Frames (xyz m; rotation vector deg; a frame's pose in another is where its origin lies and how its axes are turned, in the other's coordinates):
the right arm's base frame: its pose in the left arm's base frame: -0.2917 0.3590 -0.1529 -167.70 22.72 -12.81
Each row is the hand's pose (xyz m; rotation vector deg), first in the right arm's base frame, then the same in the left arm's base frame.
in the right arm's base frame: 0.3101 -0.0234 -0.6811 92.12 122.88 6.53
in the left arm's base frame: -0.1074 0.1891 0.5526 -14.92 13.47 -119.10
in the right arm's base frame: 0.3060 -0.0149 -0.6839 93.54 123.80 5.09
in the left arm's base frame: -0.1139 0.1818 0.5532 -13.23 11.88 -119.08
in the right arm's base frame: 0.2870 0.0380 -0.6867 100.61 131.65 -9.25
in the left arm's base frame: -0.1456 0.1364 0.5431 -2.03 -1.78 -120.76
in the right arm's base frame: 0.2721 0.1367 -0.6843 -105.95 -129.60 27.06
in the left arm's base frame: -0.1840 0.0473 0.5196 25.22 -20.46 -116.78
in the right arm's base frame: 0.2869 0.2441 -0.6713 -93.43 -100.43 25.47
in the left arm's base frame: -0.1944 -0.0566 0.4877 59.26 -28.10 -102.93
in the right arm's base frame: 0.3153 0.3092 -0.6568 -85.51 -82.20 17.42
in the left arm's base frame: -0.1810 -0.1239 0.4643 80.74 -25.76 -89.69
